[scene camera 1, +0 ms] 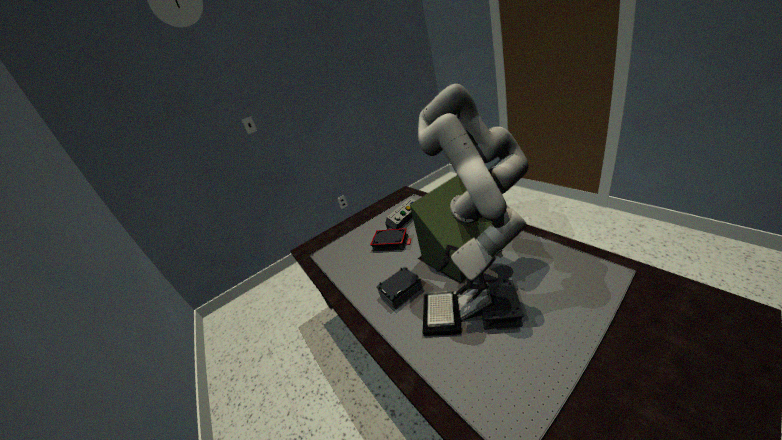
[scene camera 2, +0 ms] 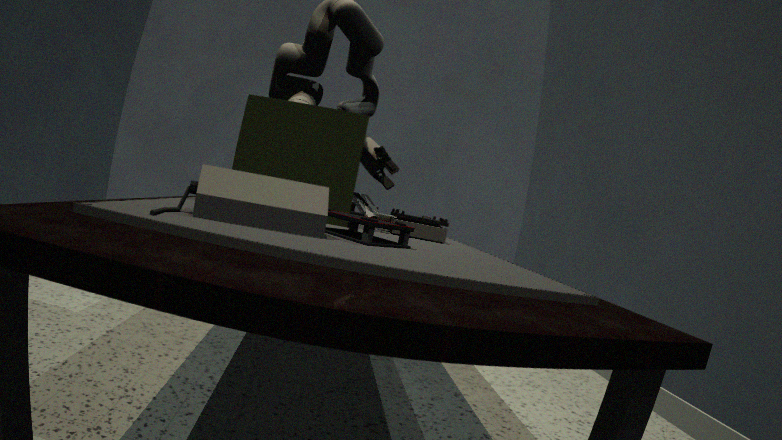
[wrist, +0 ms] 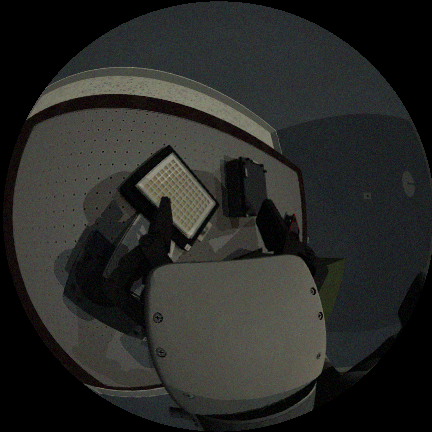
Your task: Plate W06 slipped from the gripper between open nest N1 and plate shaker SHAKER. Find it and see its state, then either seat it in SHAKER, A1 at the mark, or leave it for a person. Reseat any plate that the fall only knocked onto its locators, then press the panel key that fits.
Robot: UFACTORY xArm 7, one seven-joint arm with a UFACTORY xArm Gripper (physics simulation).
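Frame: origin at the arm's base, x ahead, y left, z up, level; centimetres.
Seen in the pictures: gripper, fingertip midpoint: (scene camera 1: 447, 282) (scene camera 2: 393, 180) (wrist: 217, 208); arm's base, link origin: (scene camera 1: 463, 209) (scene camera 2: 287, 144).
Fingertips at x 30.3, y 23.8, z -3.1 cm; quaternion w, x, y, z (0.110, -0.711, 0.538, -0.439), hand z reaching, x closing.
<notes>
Pixels of each thing's top centre, then the offset from my fingertips to it. "spot": a spot on its surface instead. Level surfaces: height alone.
- black nest, top centre: (wrist: 177, 195) (scene camera 1: 440, 309) dx +3.5, dy -1.5, dz -12.2 cm
- dark block, top centre: (wrist: 118, 303) (scene camera 1: 498, 295) dx -12.7, dy +9.7, dz -8.6 cm
- white well plate, top centre: (wrist: 180, 194) (scene camera 1: 440, 307) dx +3.5, dy -1.5, dz -11.1 cm
- black-topped unit with corner posts, surface spot: (wrist: 247, 187) (scene camera 1: 405, 286) spot: dx +7.4, dy -17.1, dz -9.5 cm
- red-rimmed station, top centre: (scene camera 2: 363, 214) (wrist: 294, 236) (scene camera 1: 388, 235) dx -5.6, dy -52.6, dz -10.4 cm
- key panel, top centre: (scene camera 2: 265, 175) (scene camera 1: 401, 206) dx -22.6, dy -65.2, dz -6.6 cm
- grey perforated board, surface height: dz -15.0 cm
A clear plate (scene camera 1: 473, 304) (wrist: 124, 241) leans tilted between a black nest (scene camera 1: 441, 331) (wrist: 131, 196) and a dark block (scene camera 1: 503, 310) (wrist: 89, 272); it also shows in scene camera 2 (scene camera 2: 366, 205). Its label is not readable. A white well plate (scene camera 1: 440, 309) (wrist: 176, 192) sits in the black nest and looks level. A black-topped unit with corner posts (scene camera 1: 399, 285) (scene camera 2: 418, 225) (wrist: 247, 187) stands beside it. Which station is N1 or SHAKER I cannot tell. My gripper (scene camera 1: 473, 291) (scene camera 2: 391, 178) (wrist: 217, 208) is open and empty, above the plates; one finger partly covers the clear plate in the wrist view.
A red-rimmed station (scene camera 1: 389, 238) (scene camera 2: 377, 220) (wrist: 294, 226) stands near the key panel (scene camera 1: 401, 213) (scene camera 2: 262, 199), which has coloured keys. The green pedestal (scene camera 1: 440, 218) (scene camera 2: 300, 142) (wrist: 334, 287) rises beside the arm. All stand on a grey perforated board (scene camera 1: 508, 383) (scene camera 2: 470, 268) (wrist: 65, 165).
</notes>
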